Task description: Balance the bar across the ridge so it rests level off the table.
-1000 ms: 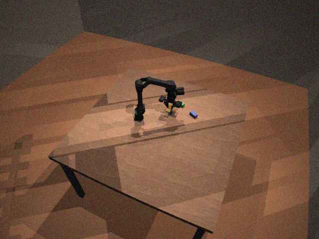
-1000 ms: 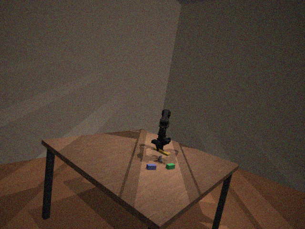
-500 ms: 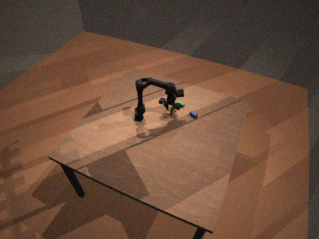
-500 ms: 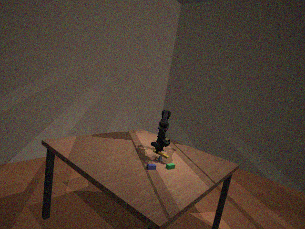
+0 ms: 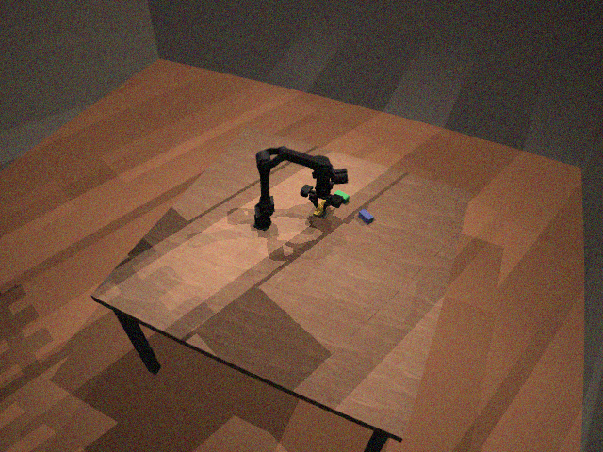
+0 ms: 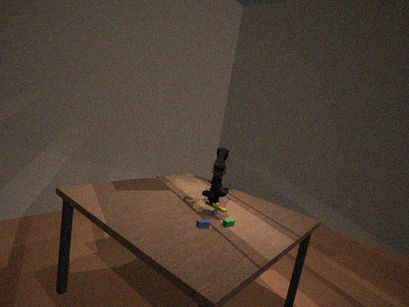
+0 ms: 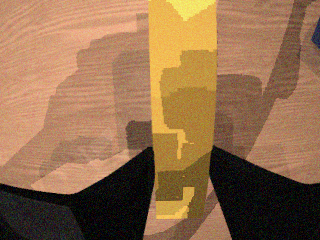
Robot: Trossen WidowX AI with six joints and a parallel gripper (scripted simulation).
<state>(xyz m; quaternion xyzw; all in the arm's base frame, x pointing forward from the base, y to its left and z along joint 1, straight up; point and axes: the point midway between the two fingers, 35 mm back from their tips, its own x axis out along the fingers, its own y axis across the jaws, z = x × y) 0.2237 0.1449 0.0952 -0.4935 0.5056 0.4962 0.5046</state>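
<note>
Right now my gripper tip is 30 mm to the right of the yellow bar. The rest, counted from my gripper tip: blue block 190 mm ahead, 90 mm to the left, 40 mm below; then green block 160 mm to the left, 40 mm below, 40 mm ahead.
</note>
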